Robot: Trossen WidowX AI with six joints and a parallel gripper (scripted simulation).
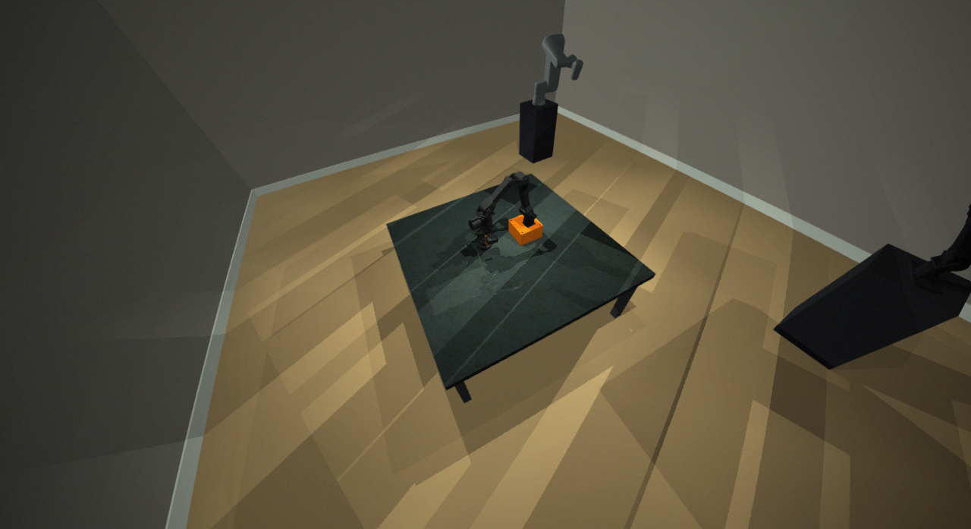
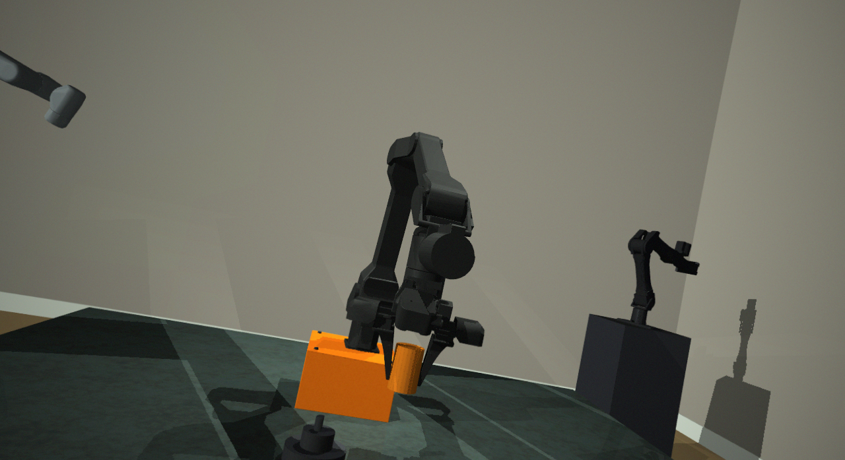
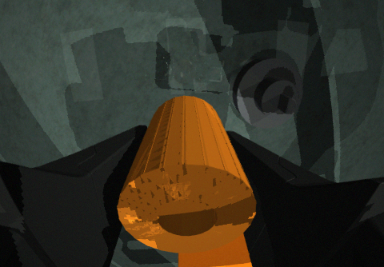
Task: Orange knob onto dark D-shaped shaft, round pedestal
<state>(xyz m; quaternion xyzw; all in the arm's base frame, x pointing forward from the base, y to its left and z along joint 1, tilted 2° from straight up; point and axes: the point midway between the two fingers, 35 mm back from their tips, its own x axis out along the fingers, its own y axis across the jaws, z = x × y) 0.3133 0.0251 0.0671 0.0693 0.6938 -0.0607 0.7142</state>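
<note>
The round dark pedestal lies 2 cm behind my gripper tip, 10 cm to the right of it and 9 cm below it. Round my gripper tip: orange knob 2 cm above.
</note>
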